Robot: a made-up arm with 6 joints.
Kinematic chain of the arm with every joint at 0, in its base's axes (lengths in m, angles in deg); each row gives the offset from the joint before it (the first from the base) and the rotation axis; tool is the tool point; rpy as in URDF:
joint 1: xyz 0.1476 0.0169 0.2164 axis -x
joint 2: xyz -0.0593 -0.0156 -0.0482 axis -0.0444 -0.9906 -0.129
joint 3: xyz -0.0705 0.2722 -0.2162 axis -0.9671 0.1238 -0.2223
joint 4: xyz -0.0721 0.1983 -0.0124 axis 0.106 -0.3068 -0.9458
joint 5: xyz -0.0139 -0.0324 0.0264 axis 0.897 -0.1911 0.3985
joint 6: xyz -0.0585 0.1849 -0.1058 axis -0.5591 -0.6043 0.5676
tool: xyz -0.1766 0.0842 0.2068 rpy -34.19 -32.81 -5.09
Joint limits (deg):
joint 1: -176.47..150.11
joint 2: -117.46..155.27
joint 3: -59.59..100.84
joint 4: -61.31..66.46
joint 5: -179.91..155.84
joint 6: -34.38..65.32
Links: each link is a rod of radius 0.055 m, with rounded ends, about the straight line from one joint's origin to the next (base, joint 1, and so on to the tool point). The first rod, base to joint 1, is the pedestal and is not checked.
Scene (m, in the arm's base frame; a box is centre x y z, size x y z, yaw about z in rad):
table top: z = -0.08
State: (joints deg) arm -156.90 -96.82 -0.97 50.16 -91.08 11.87
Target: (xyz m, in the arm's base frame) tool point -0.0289 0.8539 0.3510
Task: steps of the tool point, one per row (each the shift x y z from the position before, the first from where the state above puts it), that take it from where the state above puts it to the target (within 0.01 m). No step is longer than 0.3 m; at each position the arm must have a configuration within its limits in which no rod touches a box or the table.
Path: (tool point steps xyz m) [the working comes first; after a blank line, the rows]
Joints at the target: -65.26 -9.91 33.39 58.62 -88.40 22.03
Straight joint move there: clear.

1: -0.0435 0.1223 0.2422
2: -0.0094 0.2058 0.1918
3: 0.0270 0.2647 0.1093
4: 0.0634 0.2862 0.0074
5: 0.0968 0.2643 -0.0962
6: 0.1252 0.2019 -0.1822
7: 0.1460 0.1102 -0.2353

